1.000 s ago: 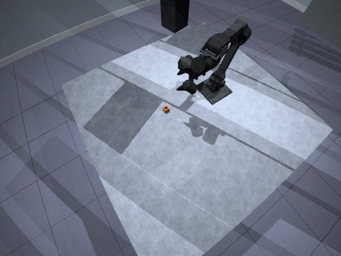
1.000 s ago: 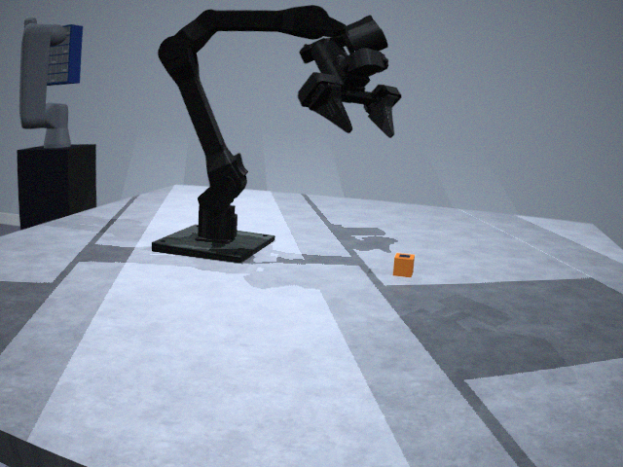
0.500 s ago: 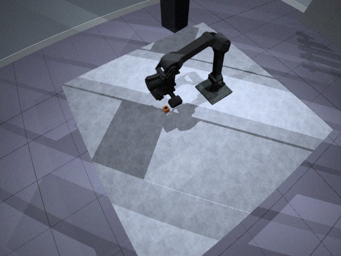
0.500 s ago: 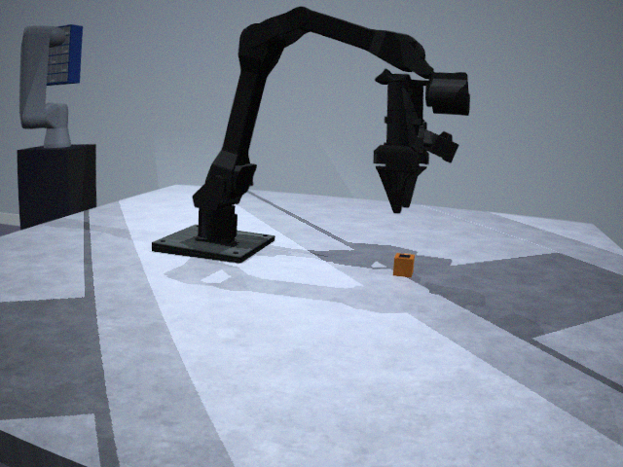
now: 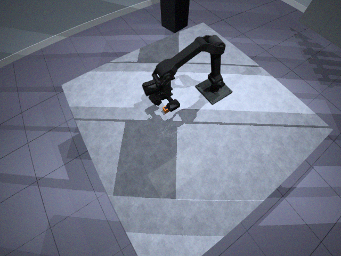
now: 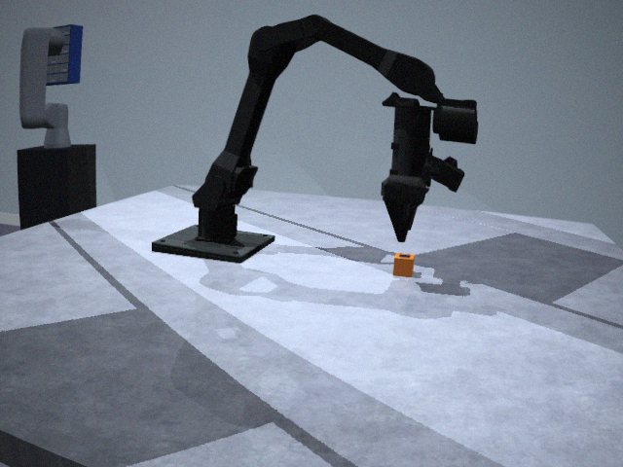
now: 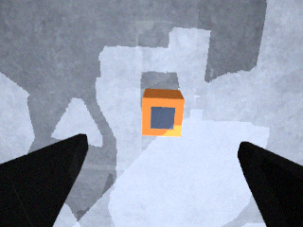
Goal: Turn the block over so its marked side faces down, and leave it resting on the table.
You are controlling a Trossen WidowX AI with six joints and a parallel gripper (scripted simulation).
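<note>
Right now the orange block is 40 mm below my gripper tip.
</note>
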